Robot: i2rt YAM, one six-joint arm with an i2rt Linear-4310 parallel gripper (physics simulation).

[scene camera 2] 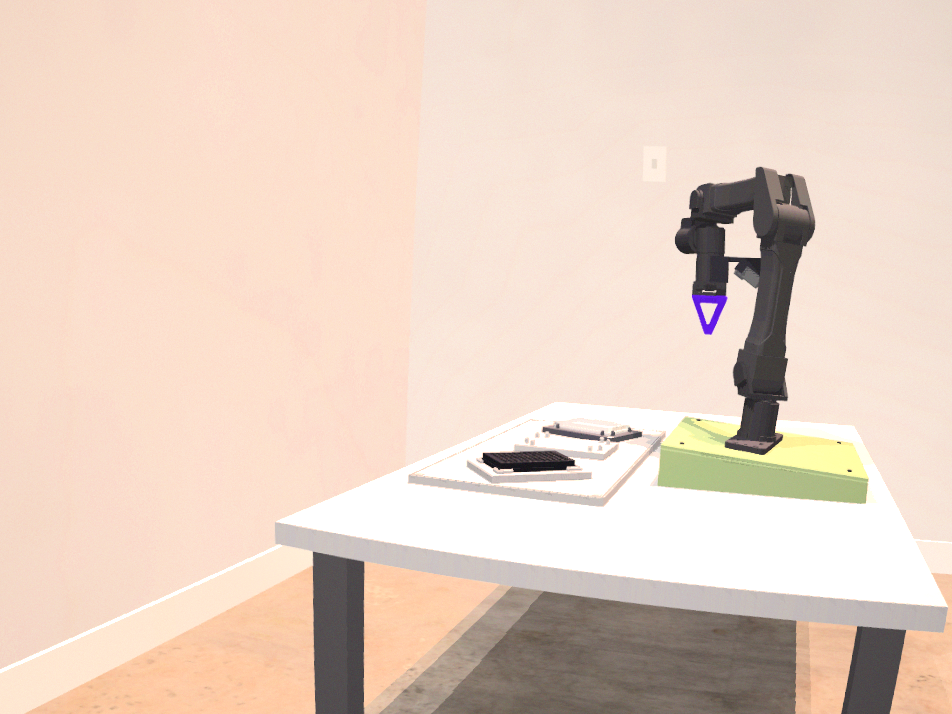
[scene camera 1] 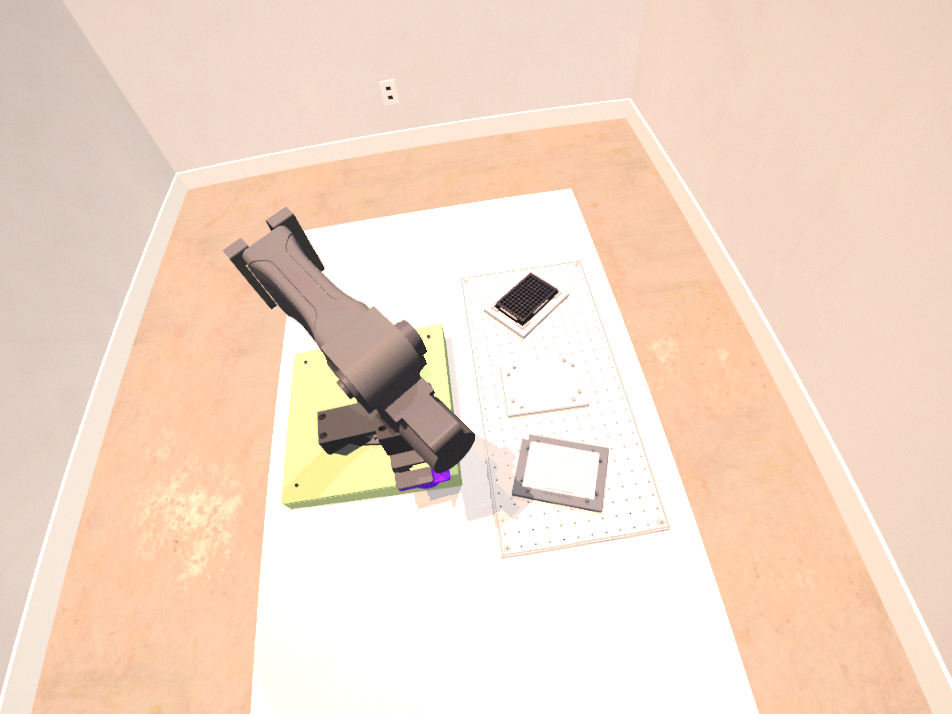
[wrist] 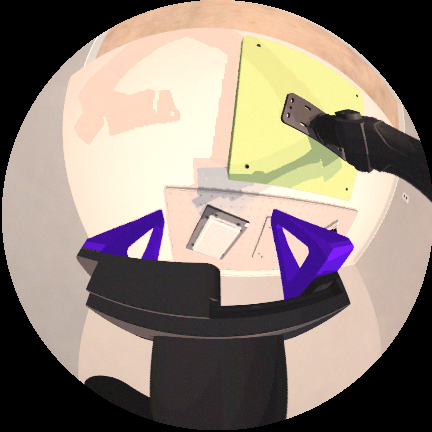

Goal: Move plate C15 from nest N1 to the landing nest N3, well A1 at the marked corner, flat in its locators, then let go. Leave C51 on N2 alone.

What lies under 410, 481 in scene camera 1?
My gripper.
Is my gripper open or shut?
Open.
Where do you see a black well plate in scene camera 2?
528, 461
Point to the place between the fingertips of my gripper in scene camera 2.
At 707, 333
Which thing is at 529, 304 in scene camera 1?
A black well plate.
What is my gripper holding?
Nothing.
